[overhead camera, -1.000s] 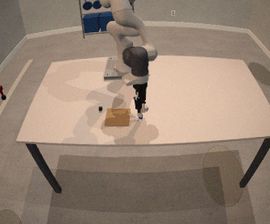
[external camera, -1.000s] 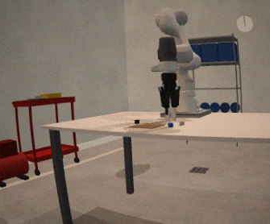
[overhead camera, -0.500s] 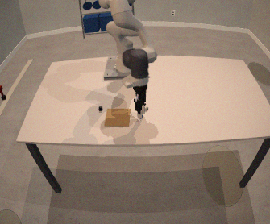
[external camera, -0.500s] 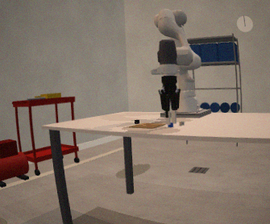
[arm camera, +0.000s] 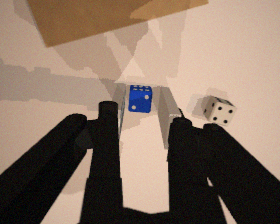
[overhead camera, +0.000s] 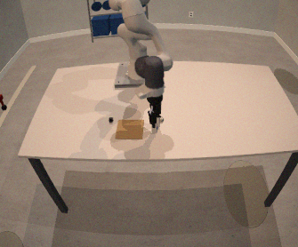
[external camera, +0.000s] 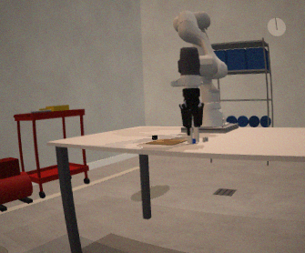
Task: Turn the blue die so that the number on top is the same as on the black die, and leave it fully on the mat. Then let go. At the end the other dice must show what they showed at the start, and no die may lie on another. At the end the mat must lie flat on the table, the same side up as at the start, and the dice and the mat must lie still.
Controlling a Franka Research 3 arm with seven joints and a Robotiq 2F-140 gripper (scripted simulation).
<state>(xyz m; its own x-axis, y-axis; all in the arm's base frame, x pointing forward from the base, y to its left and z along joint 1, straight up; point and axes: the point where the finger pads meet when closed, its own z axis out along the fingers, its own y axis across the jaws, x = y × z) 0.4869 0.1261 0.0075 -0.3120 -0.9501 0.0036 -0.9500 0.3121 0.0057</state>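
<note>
My hand is 3 cm above the blue die. From my hand the other things lie so: white die (7 cm behind, 3 cm to the left, 3 cm below); tan mat (14 cm to the right, 3 cm below); black die (6 cm behind, 25 cm to the right, 3 cm below).
</note>
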